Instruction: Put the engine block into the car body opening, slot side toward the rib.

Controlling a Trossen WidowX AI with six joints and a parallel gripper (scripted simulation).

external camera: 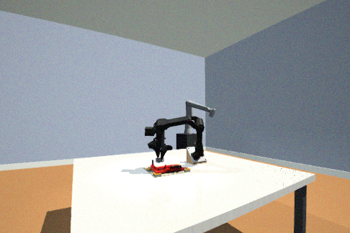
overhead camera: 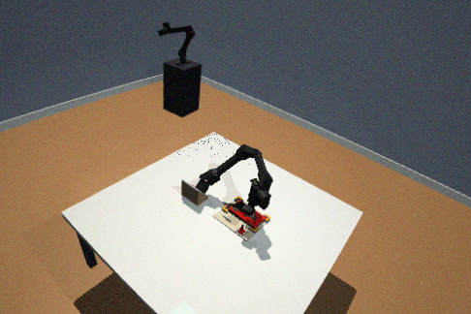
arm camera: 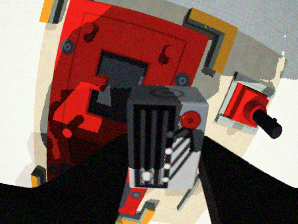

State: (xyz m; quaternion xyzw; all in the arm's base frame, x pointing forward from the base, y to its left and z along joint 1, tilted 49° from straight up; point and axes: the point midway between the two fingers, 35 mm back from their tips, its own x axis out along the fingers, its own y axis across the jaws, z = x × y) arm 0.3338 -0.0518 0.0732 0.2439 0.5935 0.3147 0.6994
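The upright peg lies 10 mm ahead of my gripper tip, 90 mm to the right of it and 40 mm below it. Also, from my gripper tip: engine block: 10 mm below.
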